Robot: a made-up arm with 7 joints.
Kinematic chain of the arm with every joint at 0, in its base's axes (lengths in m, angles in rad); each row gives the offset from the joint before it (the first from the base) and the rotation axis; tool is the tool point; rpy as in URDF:
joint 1: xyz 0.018 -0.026 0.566 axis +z
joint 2: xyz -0.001 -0.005 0 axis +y
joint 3: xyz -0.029 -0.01 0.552 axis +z
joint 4: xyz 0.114 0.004 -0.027 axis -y
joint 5: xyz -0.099 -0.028 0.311 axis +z
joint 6: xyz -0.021 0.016 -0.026 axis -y
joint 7: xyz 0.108 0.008 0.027 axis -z
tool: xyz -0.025 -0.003 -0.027 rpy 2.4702 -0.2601 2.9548
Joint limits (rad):
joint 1: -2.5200..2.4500
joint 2: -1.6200..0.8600
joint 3: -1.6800..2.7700
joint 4: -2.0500..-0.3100
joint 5: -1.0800..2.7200
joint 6: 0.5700..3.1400
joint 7: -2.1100..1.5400
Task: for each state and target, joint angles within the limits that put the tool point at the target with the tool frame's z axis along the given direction. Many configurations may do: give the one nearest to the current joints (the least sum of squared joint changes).
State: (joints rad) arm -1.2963 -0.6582 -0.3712 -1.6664 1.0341 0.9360 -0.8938
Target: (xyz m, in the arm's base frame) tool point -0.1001 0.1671 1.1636 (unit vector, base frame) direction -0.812 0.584 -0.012
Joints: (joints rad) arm -0.6234 -1.0611 0.1647 -2.0438 1.6099 0.5700 -0.4612
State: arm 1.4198 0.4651 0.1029 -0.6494 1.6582 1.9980 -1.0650
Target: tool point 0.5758 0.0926 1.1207 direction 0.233 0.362 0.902
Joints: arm 0.6247 0.3111 -0.3027 -1.1737 2.3410 2.5904 -0.5536
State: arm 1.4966 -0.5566 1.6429 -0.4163 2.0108 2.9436 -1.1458
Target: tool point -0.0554 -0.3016 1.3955 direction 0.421 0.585 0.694
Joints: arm 2.0717 -0.1332 2.2503 -0.3428 2.5410 2.5414 -0.6947
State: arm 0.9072 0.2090 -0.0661 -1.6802 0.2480 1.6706 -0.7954
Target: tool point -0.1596 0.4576 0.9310 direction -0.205 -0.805 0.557
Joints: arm 1.4683 0.1994 0.5302 -1.9996 0.7815 0.9935 -0.7163
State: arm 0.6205 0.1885 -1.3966 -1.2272 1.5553 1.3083 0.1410
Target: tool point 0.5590 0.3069 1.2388 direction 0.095 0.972 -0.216
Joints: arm 1.0623 0.7167 -1.4430 -0.8195 1.4099 1.4763 0.3665
